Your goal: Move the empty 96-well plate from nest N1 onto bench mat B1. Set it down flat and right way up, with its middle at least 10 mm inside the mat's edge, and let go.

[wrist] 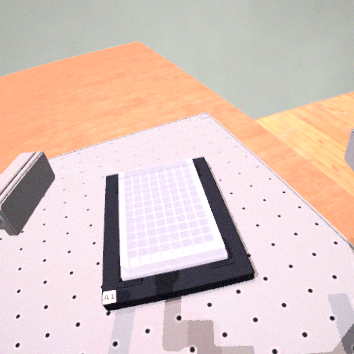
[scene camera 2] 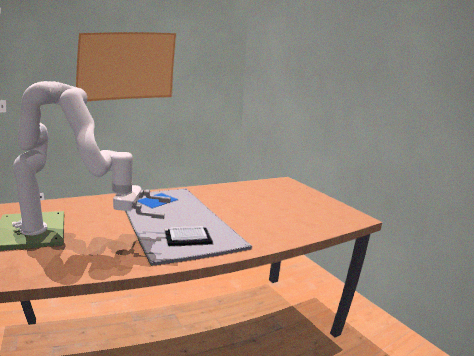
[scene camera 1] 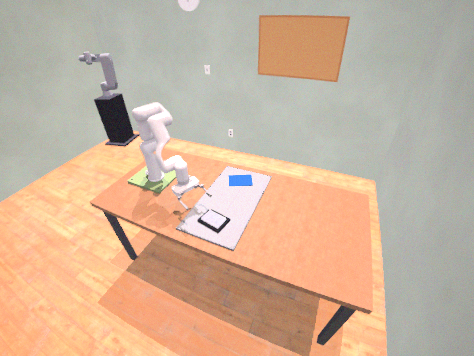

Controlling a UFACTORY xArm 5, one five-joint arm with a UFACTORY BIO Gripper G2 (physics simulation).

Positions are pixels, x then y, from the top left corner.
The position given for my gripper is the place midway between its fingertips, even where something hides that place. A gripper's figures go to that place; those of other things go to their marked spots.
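My gripper (wrist: pixel 190 152) is 13 cm from the lens. A black nest (wrist: pixel 180 282) is 22 cm from the lens, and a clear 96-well plate (wrist: pixel 165 223) is 24 cm from the lens.
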